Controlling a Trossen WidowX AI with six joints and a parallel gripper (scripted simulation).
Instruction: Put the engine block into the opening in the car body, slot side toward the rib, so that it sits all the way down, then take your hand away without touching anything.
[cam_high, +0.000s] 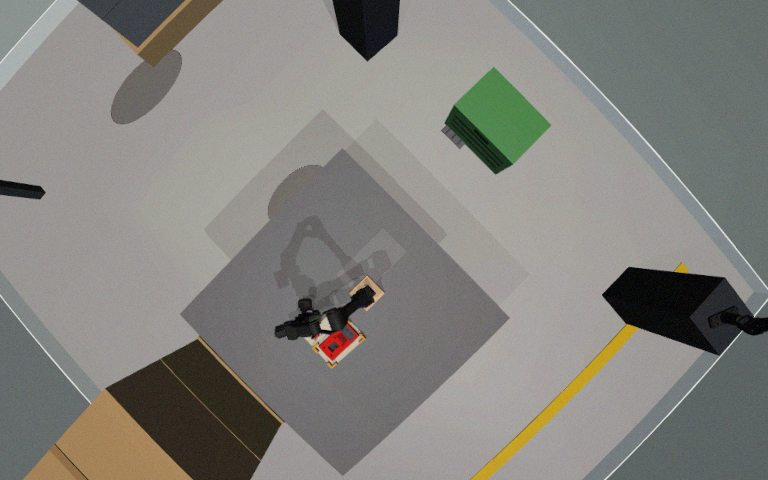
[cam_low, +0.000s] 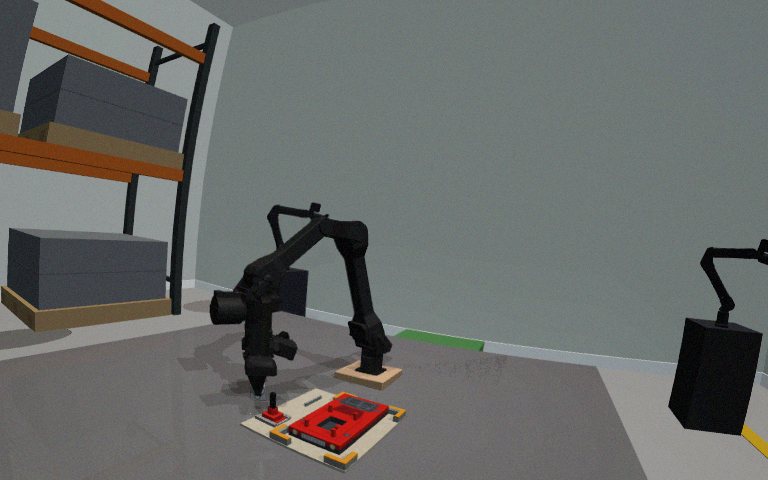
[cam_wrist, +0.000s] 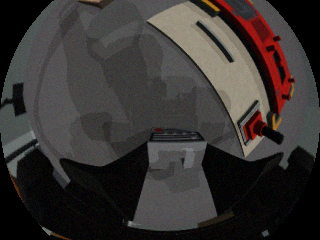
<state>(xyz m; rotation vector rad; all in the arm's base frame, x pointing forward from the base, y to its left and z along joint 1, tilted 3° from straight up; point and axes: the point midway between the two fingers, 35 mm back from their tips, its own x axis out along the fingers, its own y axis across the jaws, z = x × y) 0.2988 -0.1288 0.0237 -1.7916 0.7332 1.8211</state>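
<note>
Right now my gripper tip is 10 cm to the right of the black post, 6 cm short of it and 2 cm below it. From my gripper tip the other things lie so: engine block 1 cm above.
</note>
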